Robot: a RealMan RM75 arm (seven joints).
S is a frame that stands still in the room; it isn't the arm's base.
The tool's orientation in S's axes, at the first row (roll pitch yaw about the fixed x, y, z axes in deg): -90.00, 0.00, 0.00
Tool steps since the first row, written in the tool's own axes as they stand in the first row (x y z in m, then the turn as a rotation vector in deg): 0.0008, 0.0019, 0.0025, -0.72, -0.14, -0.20; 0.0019, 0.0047, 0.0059, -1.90, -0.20, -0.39; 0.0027, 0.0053, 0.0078, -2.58, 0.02, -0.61; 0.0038, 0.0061, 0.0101, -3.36, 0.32, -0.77; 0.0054, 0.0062, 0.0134, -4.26, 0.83, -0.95; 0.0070, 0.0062, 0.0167, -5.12, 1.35, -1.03; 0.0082, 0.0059, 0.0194, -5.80, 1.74, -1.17; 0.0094, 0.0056, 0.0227, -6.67, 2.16, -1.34
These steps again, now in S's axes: 0.0008, 0.0025, -0.0019, -0.72, -0.20, 0.14; 0.0019, 0.0059, -0.0047, -1.90, -0.39, 0.20; 0.0027, 0.0078, -0.0053, -2.58, -0.61, -0.02; 0.0038, 0.0101, -0.0061, -3.36, -0.77, -0.32; 0.0054, 0.0134, -0.0062, -4.26, -0.95, -0.83; 0.0070, 0.0167, -0.0062, -5.12, -1.03, -1.35; 0.0082, 0.0194, -0.0059, -5.80, -1.17, -1.74; 0.0094, 0.0227, -0.0056, -6.67, -1.34, -2.16
